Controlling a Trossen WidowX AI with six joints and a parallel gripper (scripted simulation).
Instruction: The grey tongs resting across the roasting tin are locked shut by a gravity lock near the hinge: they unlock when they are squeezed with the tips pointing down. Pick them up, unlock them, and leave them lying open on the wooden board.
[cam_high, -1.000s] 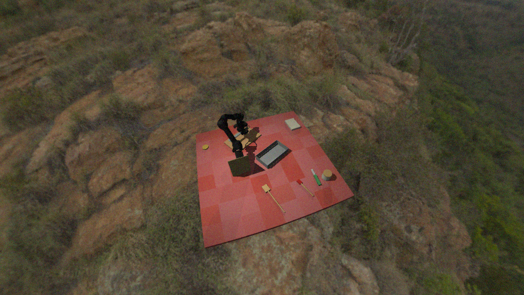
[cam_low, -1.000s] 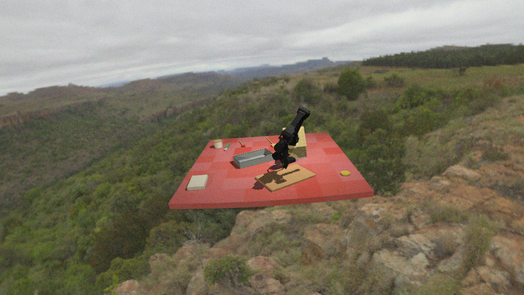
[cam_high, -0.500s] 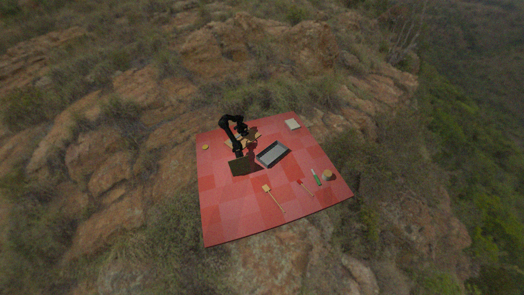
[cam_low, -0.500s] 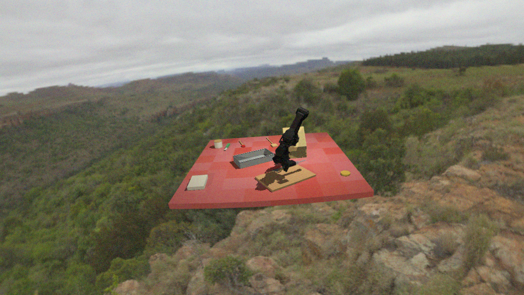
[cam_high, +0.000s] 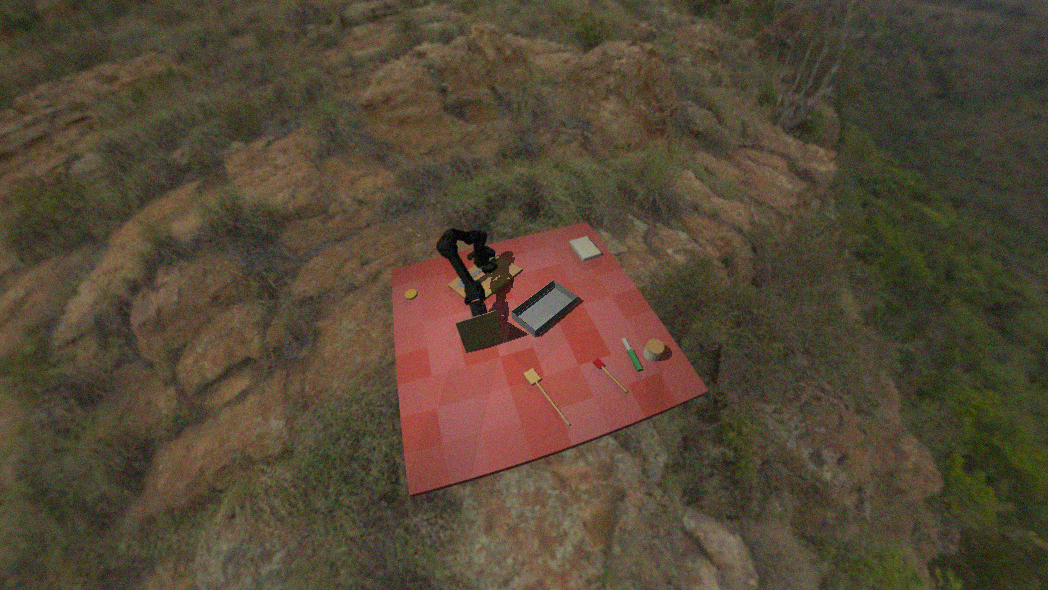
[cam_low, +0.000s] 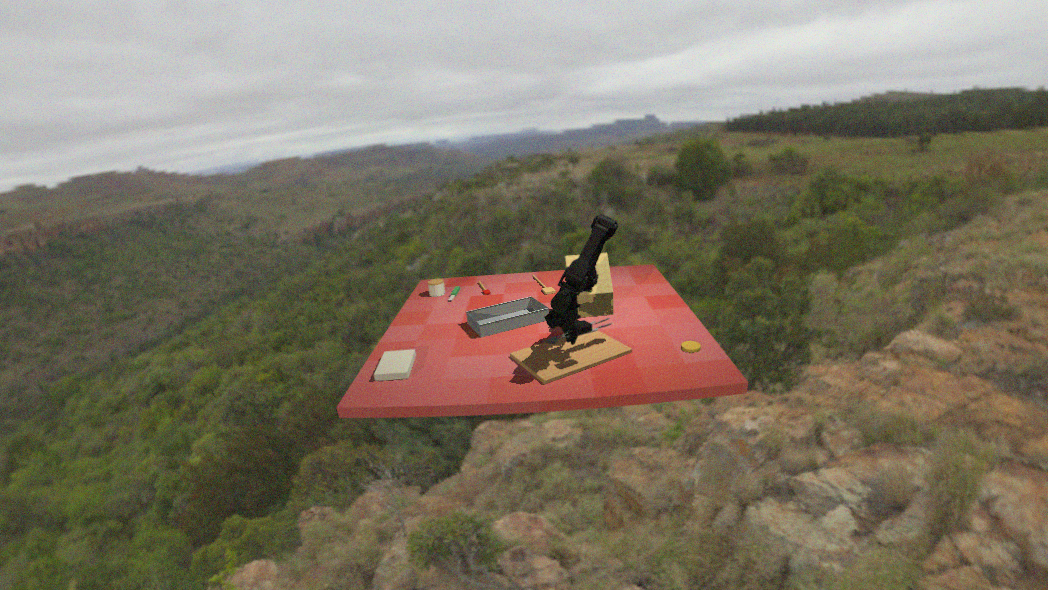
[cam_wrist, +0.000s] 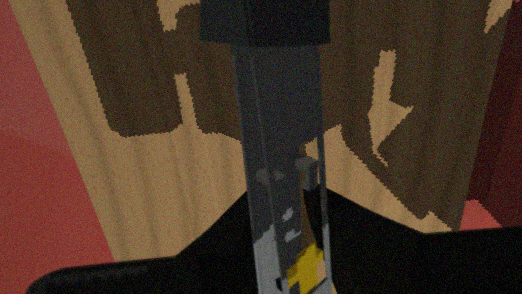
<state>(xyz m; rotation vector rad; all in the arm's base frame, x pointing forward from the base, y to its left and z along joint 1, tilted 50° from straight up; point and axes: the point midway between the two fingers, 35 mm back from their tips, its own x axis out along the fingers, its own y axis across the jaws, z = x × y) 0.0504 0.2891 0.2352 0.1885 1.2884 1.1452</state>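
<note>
My gripper tip is 4 cm below the yellow lock piece and 1 cm to the left of it. Round my gripper tip: roasting tin: 31 cm to the right, 26 cm ahead, 2 cm below; then wooden board: 4 cm below; then tan block: 62 cm ahead, 8 cm to the left, 3 cm below.
</note>
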